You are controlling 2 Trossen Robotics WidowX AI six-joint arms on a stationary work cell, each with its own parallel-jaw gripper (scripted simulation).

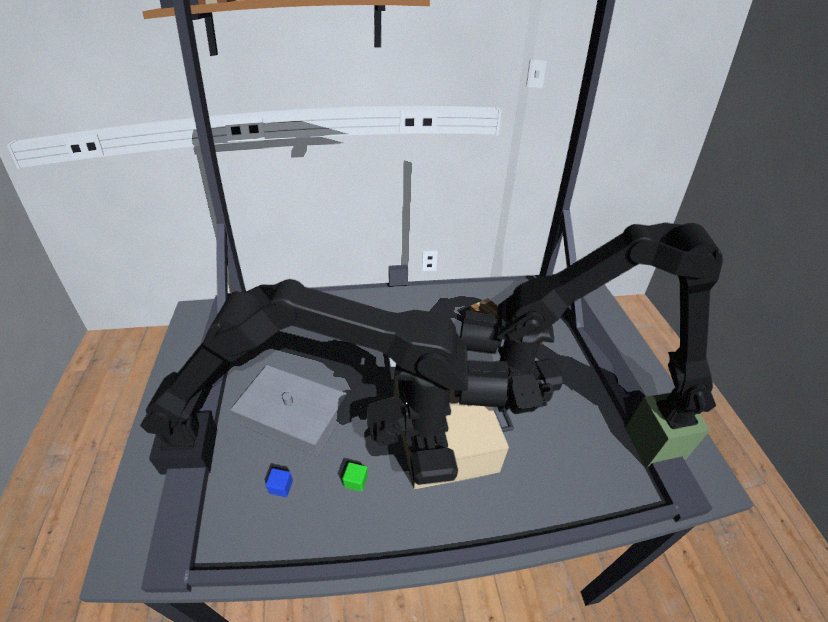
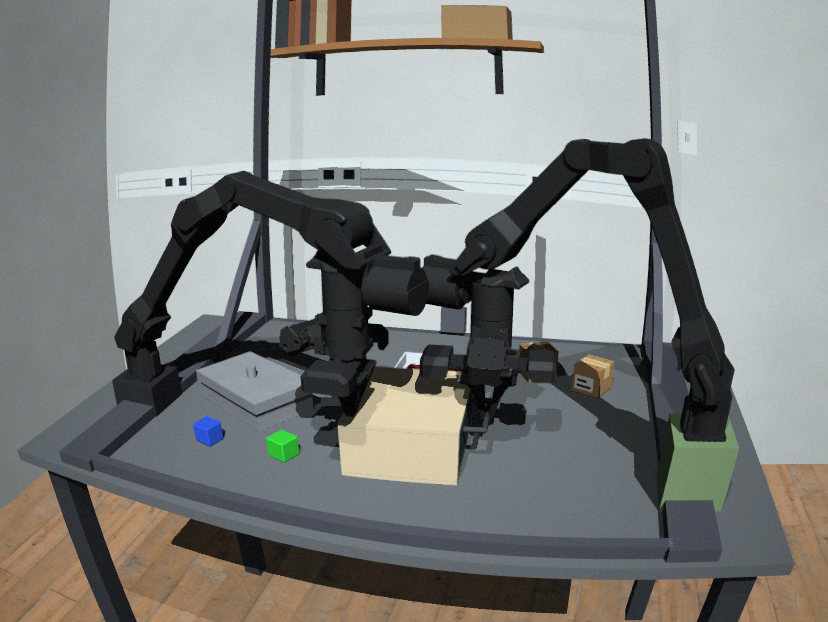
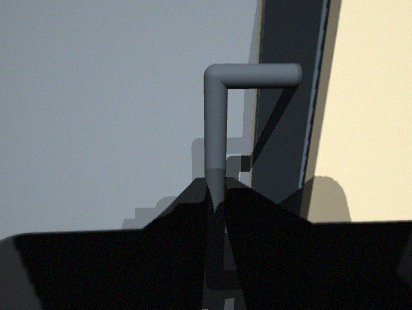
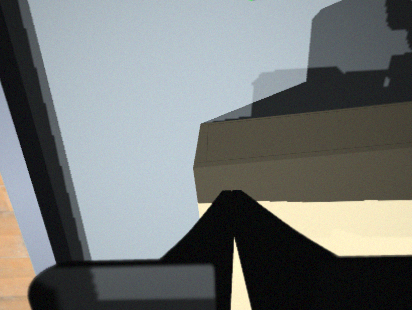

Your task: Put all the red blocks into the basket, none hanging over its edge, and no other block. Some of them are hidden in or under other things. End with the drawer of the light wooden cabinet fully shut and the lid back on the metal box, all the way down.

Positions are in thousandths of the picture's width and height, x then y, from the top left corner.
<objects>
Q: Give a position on a light wooden cabinet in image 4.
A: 807, 566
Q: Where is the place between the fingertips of my right gripper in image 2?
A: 423, 668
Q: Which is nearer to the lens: the cardboard box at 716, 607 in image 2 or the green block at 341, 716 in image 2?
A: The green block.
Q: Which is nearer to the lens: the light wooden cabinet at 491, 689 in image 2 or the cardboard box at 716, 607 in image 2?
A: The light wooden cabinet.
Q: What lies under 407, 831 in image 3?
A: My left gripper.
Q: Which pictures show my left gripper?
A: Image 1, image 2 and image 3 only.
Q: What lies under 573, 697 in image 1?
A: A light wooden cabinet.
</objects>
